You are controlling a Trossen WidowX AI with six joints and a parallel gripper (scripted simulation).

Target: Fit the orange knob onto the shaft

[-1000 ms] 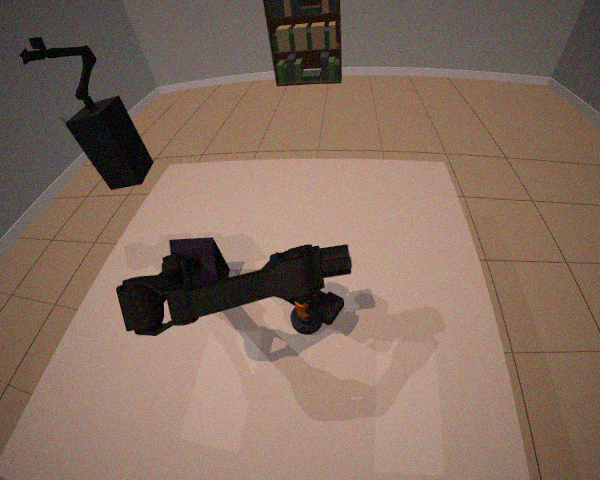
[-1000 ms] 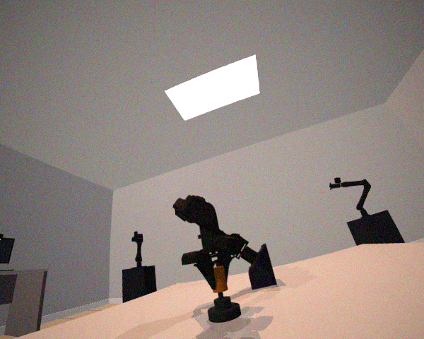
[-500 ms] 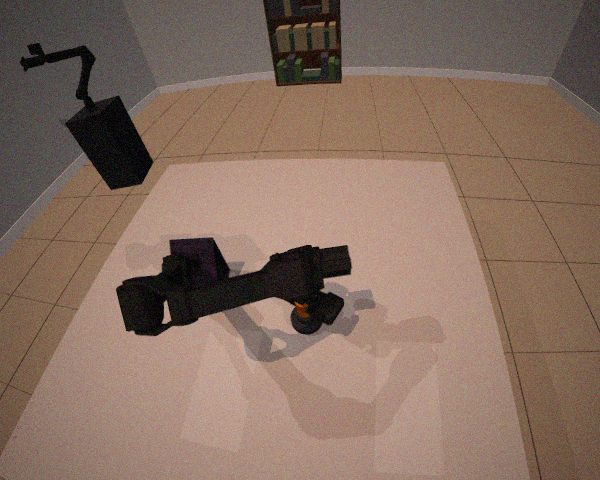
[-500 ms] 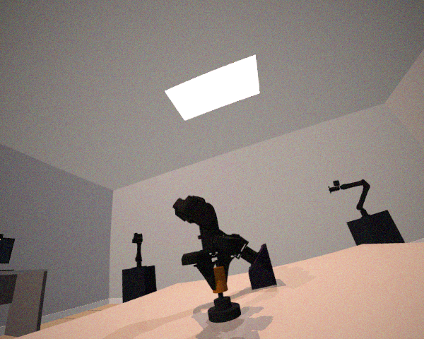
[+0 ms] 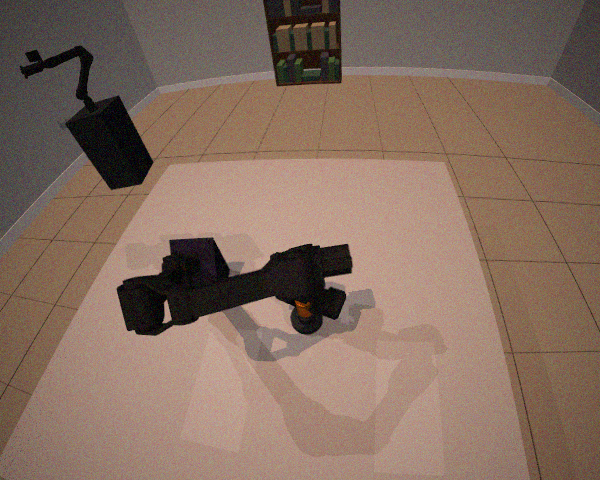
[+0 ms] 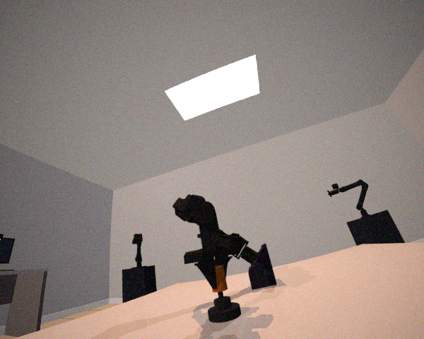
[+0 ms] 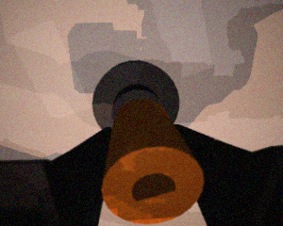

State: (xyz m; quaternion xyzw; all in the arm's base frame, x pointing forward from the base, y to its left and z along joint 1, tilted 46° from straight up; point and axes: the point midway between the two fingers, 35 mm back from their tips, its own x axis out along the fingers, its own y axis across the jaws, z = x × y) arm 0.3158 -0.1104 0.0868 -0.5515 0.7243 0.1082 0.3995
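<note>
The orange knob lies 20 mm above my gripper tip. From my gripper tip the other things lie so: round pedestal: 40 mm below.
</note>
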